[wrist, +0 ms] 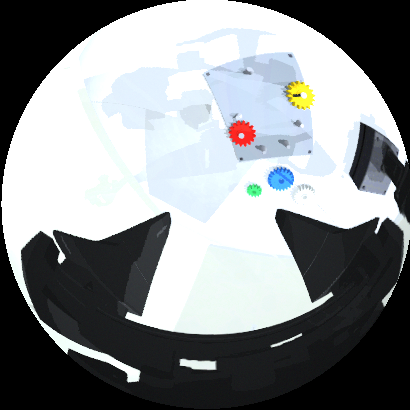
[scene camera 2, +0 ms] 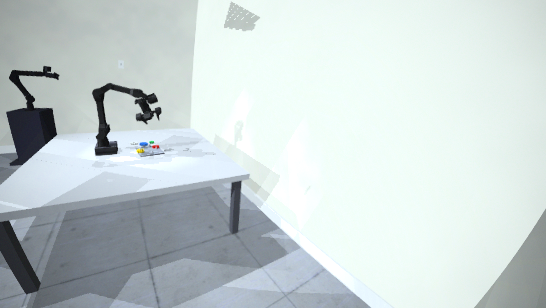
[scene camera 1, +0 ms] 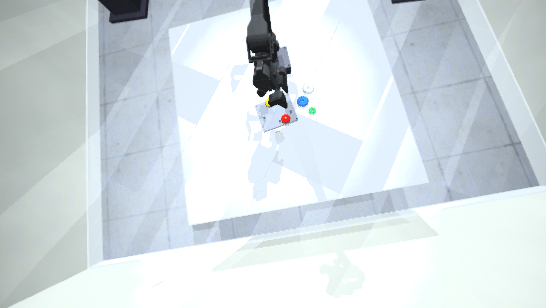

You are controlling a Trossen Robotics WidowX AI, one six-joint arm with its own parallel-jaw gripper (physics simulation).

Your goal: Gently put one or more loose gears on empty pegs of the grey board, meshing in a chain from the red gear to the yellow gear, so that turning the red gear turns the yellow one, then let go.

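Frame: origin at the arm's base, x back, y right, z up, level; centimetres.
Seen in the pictures: gripper, fingertip midpoint: (wrist: 224,215) (scene camera 2: 153,122) (scene camera 1: 286,100); arm's base, link origin: (scene camera 2: 103,145).
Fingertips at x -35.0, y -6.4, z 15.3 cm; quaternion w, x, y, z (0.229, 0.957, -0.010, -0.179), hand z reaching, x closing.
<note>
Offsets run from my fingertips to a thing's top centre. "spot": to the spot under its first point. Level surfaces: height alone.
The grey board {dx +4.0, dy +6.1, dz -17.9 cm} (scene camera 1: 270,120) (wrist: 265,100) lies on the table with several bare pegs. The red gear {spot: dx -1.4, dy +0.8, dz -18.1 cm} (scene camera 1: 285,118) (scene camera 2: 155,147) (wrist: 247,131) and the yellow gear {dx +9.6, dy +9.6, dz -18.4 cm} (scene camera 1: 268,102) (scene camera 2: 140,150) (wrist: 301,102) sit on it, apart. Off the board lie a loose blue gear {dx +8.9, dy -9.7, dz -19.2 cm} (scene camera 1: 302,101) (scene camera 2: 143,144) (wrist: 280,175), a smaller green gear {dx +2.8, dy -14.7, dz -19.2 cm} (scene camera 1: 312,110) (scene camera 2: 151,142) (wrist: 254,190) and a white gear {dx +16.9, dy -13.4, dz -19.2 cm} (scene camera 1: 308,89) (wrist: 303,194), faint against the table. My gripper (scene camera 2: 152,120) (wrist: 224,215) is open and empty, well above the table. In scene camera 1 the arm partly hides the board and yellow gear.
My arm's base (scene camera 2: 106,148) (wrist: 372,167) stands on the white table {dz -20.9 cm} (scene camera 1: 225,200) (scene camera 2: 165,175), beside the board and gears. Another arm (scene camera 2: 30,100) stands on a dark pedestal (scene camera 2: 32,132) beyond the table. Shadows cross the table and board.
</note>
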